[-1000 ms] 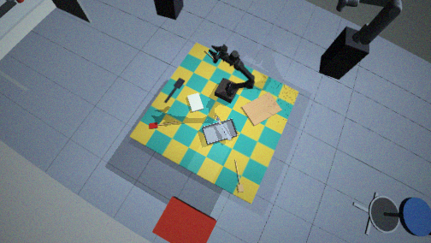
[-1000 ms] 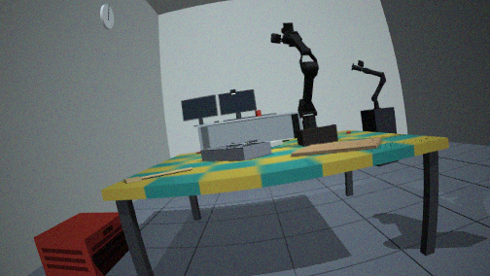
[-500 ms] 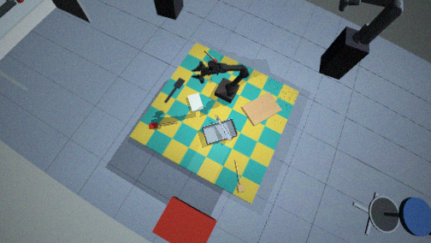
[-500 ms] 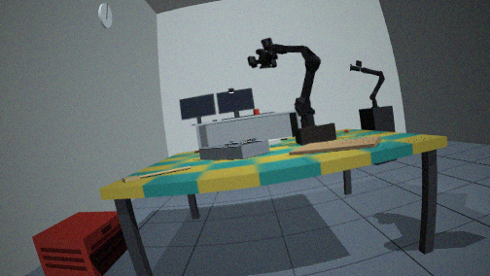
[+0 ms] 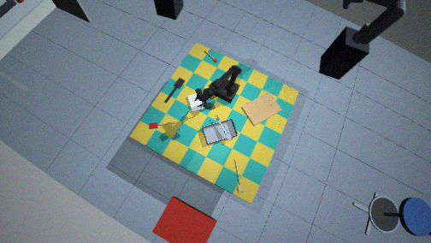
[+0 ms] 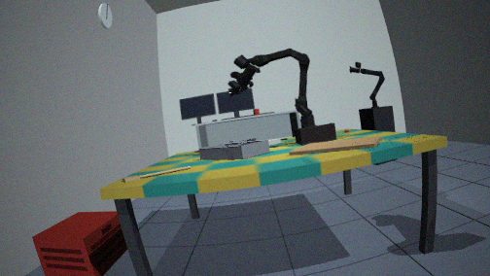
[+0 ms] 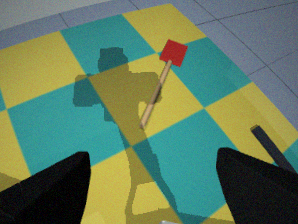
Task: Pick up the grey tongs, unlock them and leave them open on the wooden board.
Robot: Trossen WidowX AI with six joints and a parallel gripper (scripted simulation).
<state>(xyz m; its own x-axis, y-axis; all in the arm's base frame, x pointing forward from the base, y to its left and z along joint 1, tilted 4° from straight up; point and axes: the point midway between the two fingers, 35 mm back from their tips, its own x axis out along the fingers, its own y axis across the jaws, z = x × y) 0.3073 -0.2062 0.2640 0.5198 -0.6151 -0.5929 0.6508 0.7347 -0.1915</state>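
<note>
The yellow lock piece is 250 mm to the left of my gripper tip, 250 mm below it and 10 mm ahead of it. Also, from my gripper tip: black spatula: 320 mm to the right, 310 mm below, 220 mm behind; then white block: 300 mm below, 140 mm behind, 60 mm to the right; then roasting tin: 280 mm below, 260 mm to the left, 80 mm ahead.
</note>
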